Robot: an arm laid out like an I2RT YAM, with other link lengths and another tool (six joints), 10 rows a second.
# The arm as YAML. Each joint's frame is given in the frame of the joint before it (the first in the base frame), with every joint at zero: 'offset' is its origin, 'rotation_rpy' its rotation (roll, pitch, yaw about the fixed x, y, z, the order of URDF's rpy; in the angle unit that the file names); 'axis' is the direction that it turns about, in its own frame. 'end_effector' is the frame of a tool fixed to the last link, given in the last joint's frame.
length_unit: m
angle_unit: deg
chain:
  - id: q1
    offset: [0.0, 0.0, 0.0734]
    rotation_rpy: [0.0, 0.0, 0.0]
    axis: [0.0, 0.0, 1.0]
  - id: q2
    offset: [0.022, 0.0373, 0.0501]
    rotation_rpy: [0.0, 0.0, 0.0]
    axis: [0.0, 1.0, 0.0]
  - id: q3
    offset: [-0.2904, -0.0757, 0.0]
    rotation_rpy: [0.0, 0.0, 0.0]
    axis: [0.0, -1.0, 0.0]
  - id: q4
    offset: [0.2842, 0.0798, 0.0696]
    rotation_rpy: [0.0, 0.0, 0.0]
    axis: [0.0, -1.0, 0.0]
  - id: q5
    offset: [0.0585, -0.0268, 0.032]
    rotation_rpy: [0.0, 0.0, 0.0]
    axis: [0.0, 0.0, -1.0]
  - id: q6
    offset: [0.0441, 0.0, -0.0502]
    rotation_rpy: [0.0, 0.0, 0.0]
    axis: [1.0, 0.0, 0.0]
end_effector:
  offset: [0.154, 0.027, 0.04]
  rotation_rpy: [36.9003, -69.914, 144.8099]
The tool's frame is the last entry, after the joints.
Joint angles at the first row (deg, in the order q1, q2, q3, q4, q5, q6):
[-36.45 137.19 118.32 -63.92 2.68 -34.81]
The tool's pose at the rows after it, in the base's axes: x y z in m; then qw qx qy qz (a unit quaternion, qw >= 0):
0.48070 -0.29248 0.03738 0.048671 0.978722 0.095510 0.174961
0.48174 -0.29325 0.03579 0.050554 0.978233 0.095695 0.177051
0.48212 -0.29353 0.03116 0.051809 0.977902 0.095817 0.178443
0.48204 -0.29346 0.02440 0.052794 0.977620 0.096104 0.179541
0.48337 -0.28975 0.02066 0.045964 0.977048 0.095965 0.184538
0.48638 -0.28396 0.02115 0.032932 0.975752 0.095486 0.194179
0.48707 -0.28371 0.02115 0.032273 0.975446 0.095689 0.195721
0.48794 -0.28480 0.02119 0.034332 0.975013 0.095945 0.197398
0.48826 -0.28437 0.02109 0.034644 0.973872 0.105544 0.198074
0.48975 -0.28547 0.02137 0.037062 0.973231 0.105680 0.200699
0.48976 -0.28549 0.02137 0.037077 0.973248 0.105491 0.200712
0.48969 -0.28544 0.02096 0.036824 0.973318 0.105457 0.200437
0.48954 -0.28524 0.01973 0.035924 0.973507 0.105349 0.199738
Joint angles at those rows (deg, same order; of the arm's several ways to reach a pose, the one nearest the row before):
[-36.45 137.29 118.28 -63.33 2.68 -34.81]
[-36.45 137.29 117.93 -62.65 2.68 -34.81]
[-36.45 137.29 116.99 -61.50 2.68 -34.81]
[-36.45 137.29 115.63 -59.96 2.68 -34.83]
[-36.40 137.29 114.78 -59.20 1.72 -34.81]
[-36.40 137.29 114.63 -59.20 -0.14 -34.83]
[-36.40 137.32 114.63 -59.09 -0.32 -34.85]
[-36.43 137.32 114.61 -58.76 -0.27 -34.87]
[-36.40 137.32 114.59 -58.55 -0.27 -35.94]
[-36.40 137.32 114.59 -58.13 -0.27 -35.92]
[-36.40 137.32 114.59 -58.13 -0.27 -35.90]
[-36.40 137.36 114.58 -58.13 -0.27 -35.90]
[-36.40 137.49 114.58 -58.13 -0.30 -35.90]

